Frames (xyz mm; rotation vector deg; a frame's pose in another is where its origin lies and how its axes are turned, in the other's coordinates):
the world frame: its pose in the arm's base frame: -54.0 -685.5 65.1 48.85 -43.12 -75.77
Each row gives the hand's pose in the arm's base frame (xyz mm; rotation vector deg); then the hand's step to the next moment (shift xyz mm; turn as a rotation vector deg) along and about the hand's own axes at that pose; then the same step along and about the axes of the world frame.
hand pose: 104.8 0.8 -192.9 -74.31 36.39 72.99
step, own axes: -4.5 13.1 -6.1 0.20 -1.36 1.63
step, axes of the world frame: 8.4 -7.7 9.9 -1.75 1.08 -0.56
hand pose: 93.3 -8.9 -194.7 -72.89 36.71 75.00
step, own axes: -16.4 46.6 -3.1 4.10 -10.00 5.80
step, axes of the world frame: 13.0 -24.1 41.2 -7.82 5.44 -7.73
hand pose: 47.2 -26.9 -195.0 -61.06 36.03 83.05
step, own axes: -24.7 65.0 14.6 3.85 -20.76 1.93
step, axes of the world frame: 3.5 -21.4 67.7 -5.14 11.56 -17.01
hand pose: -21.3 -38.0 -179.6 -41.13 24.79 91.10
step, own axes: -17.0 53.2 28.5 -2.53 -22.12 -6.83
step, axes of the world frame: -4.1 -6.7 62.2 5.40 10.99 -19.81
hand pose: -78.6 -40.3 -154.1 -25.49 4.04 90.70
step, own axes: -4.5 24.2 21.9 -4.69 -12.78 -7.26
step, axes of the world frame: -4.1 -0.3 32.7 7.29 4.81 -12.72
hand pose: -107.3 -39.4 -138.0 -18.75 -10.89 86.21
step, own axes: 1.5 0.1 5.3 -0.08 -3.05 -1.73
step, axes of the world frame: -2.2 3.4 3.7 0.72 1.16 -3.23
